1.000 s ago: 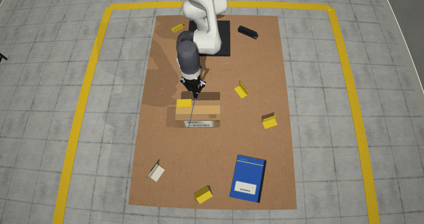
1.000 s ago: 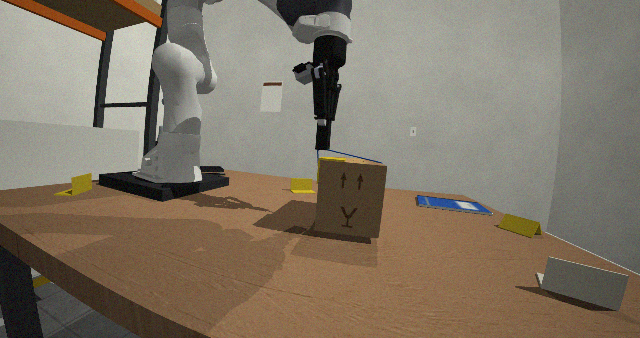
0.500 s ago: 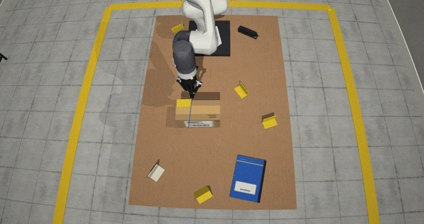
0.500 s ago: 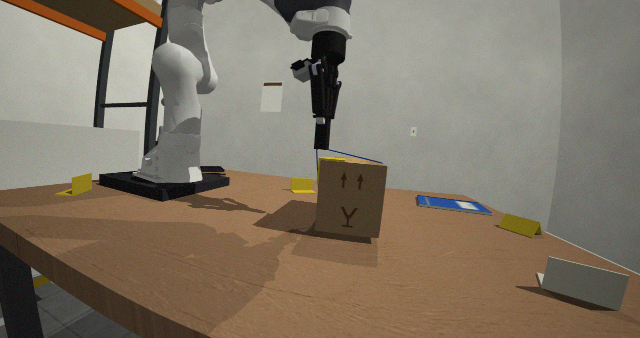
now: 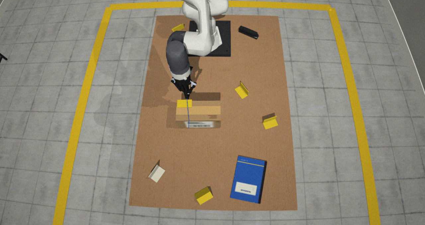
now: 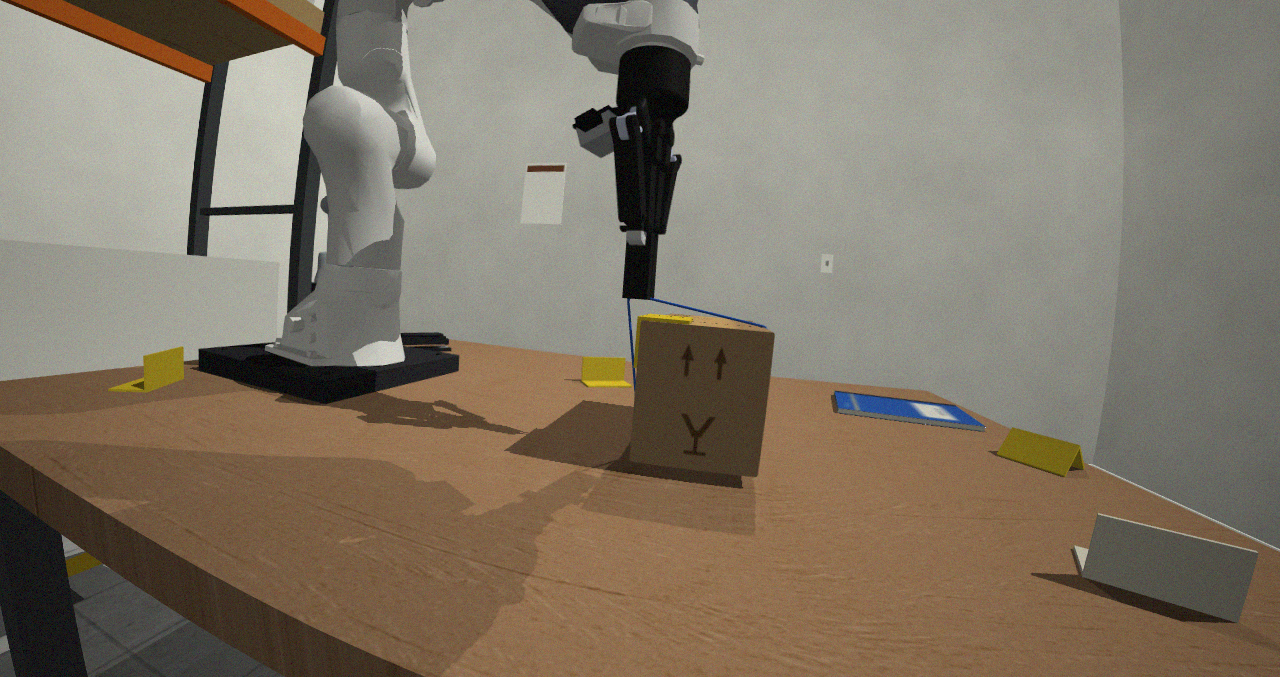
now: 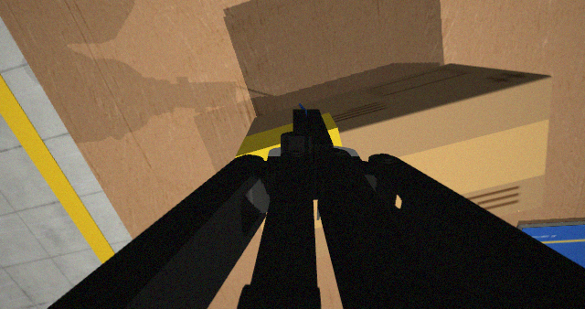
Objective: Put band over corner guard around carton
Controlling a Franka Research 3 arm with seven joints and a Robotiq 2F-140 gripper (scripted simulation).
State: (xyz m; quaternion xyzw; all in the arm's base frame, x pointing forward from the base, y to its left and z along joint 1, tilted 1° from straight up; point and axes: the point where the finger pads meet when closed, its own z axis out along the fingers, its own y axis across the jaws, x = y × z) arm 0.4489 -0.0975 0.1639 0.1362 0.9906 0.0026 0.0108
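The yellow corner guard lies 20 mm ahead of my hand, 20 mm to the right of it and 60 mm below it. Also, from my hand: white guard (390 mm ahead, 180 mm to the right, 180 mm below).
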